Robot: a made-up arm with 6 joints.
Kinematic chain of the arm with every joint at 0, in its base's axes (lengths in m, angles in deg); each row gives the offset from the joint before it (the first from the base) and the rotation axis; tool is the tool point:
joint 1: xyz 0 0 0.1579 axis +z
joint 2: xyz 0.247 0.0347 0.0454 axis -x
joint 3: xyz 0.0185 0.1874 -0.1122 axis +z
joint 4: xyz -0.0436 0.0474 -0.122 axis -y
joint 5: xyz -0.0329 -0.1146 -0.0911 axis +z
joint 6: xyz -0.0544 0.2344 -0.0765 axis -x
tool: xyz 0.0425 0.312 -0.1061
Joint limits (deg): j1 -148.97..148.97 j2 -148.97..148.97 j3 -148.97..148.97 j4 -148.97..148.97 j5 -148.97..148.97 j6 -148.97..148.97
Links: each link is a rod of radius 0.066 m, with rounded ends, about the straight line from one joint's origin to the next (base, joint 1, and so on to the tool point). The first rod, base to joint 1, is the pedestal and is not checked.
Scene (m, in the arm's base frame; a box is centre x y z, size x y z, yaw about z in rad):
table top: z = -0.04
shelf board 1: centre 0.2 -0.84 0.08 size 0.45 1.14 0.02 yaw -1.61
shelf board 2: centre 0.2 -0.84 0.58 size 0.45 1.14 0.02 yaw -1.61
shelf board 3: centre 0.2 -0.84 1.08 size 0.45 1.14 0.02 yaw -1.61
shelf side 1: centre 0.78 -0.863 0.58 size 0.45 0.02 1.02 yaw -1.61
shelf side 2: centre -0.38 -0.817 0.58 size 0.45 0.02 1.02 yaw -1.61
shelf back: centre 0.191 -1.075 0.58 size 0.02 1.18 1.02 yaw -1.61
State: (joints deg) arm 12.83 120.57 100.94 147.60 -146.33 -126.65
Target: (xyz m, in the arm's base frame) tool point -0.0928 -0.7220 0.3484
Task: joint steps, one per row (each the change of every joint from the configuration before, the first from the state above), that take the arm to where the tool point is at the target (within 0.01 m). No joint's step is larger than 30 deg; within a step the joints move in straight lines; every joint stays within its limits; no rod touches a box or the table.
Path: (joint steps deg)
1: -0.74 0.45 9.61 -5.02 28.52 17.88
2: -0.74 0.44 9.60 -5.03 28.52 17.88
3: -0.75 0.45 9.61 -5.02 28.51 17.88
4: -0.74 0.45 9.60 -5.03 28.52 17.88
5: -0.74 0.44 9.61 -5.02 28.52 17.88
6: 0.29 5.24 0.00 -26.27 -13.19 -0.98
7: 0.28 5.23 0.00 -26.28 -13.19 -0.99
8: 0.29 5.23 0.00 -26.27 -13.19 -0.98
9: 0.29 5.24 0.00 -26.27 -13.19 -0.99
10: 0.28 5.23 0.00 -26.27 -13.19 -0.98
11: -22.37 0.00 -16.37 -6.39 -25.89 19.99

